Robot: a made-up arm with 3 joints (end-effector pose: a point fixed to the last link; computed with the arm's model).
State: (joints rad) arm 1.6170 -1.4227 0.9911
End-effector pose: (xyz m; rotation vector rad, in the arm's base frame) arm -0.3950 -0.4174 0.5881 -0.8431 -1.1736 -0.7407
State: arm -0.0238 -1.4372 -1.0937
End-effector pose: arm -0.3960 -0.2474 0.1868 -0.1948 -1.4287 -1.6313
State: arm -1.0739 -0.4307 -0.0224
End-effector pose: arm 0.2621 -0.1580 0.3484 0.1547 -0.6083 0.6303
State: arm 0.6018 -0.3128 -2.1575
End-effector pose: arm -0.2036 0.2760 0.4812 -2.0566 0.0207 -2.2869
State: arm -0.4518 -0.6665 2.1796
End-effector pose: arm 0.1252 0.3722 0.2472 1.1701 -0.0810 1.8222
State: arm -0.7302 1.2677 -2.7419
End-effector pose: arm -0.3730 0.2940 0.4345 -2.6440 -1.3879 0.0251
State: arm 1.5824 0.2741 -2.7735
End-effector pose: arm 0.2505 -0.0277 0.4099 1.8263 -1.3297 0.8788
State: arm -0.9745 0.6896 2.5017
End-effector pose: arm -0.4379 0.1661 0.0157 1.6373 1.6465 1.1001
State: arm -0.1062 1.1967 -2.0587
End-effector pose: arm -0.0070 0.1723 0.6157 -2.4070 0.0241 -0.1408
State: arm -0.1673 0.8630 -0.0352
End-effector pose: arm -0.0240 -0.4525 0.2733 -0.4556 0.6371 -0.0650
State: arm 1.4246 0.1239 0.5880
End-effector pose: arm -0.4632 -0.3296 0.0989 0.2109 -0.1315 -1.4216
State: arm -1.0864 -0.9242 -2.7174
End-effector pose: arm -0.5451 0.0625 0.3091 -0.7710 -0.8392 -1.9965
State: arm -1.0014 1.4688 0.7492
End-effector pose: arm -0.0074 -0.3769 0.0494 -0.3554 1.4196 0.6534
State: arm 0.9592 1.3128 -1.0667
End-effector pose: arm -0.1924 -0.3495 0.5737 -1.0135 1.4284 -0.8169
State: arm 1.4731 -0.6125 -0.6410
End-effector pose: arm -0.5049 0.0575 0.4162 -1.1373 -0.3128 -2.2692
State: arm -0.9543 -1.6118 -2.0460
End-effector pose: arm -0.4337 -0.0952 0.1166 0.2039 -0.8162 -1.8326
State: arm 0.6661 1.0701 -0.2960
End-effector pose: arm -0.3358 -0.4196 0.3715 -0.3974 1.0280 -0.8103
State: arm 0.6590 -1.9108 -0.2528
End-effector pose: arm -0.4234 -0.3571 0.3257 -0.5158 -2.0994 -1.1691
